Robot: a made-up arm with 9 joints.
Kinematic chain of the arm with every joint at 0, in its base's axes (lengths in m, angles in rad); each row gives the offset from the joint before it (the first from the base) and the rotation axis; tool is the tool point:
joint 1: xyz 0 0 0.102 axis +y
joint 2: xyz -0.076 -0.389 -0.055 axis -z
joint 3: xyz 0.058 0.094 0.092 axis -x
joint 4: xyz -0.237 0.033 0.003 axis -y
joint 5: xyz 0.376 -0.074 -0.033 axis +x
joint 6: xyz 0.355 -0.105 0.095 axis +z
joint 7: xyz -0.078 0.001 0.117 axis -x
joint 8: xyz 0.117 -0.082 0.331 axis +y
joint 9: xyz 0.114 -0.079 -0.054 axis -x
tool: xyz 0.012 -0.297 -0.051
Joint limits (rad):
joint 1: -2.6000..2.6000
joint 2: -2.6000..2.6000
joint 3: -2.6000..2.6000
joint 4: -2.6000..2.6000
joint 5: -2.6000..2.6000
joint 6: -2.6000..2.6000
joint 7: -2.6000..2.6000
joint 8: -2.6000..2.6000
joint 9: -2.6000..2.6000
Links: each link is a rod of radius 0.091 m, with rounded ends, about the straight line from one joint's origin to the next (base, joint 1, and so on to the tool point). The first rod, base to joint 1, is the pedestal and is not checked.
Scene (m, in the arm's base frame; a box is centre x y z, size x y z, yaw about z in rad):
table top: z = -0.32
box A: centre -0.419 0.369 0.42 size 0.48 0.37 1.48 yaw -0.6
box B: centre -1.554 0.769 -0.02 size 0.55 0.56 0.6 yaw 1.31
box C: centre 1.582 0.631 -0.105 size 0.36 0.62 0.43 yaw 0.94
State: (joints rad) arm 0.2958 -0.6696 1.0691 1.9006 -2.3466 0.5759 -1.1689 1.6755 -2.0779
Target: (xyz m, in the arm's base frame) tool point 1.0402 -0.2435 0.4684
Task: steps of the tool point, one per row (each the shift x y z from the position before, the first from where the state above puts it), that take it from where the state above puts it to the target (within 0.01 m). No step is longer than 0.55 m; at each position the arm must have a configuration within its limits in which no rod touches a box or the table.
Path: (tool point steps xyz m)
1: 0.0499 -0.0696 0.4151
2: 0.2568 -0.1437 0.3778
3: 0.4342 -0.1967 0.2081
4: 0.5015 -0.2067 -0.0554
5: 0.3184 0.1530 -0.1419
6: 0.2512 0.1228 -0.2613
7: 0.1421 0.0862 -0.3381

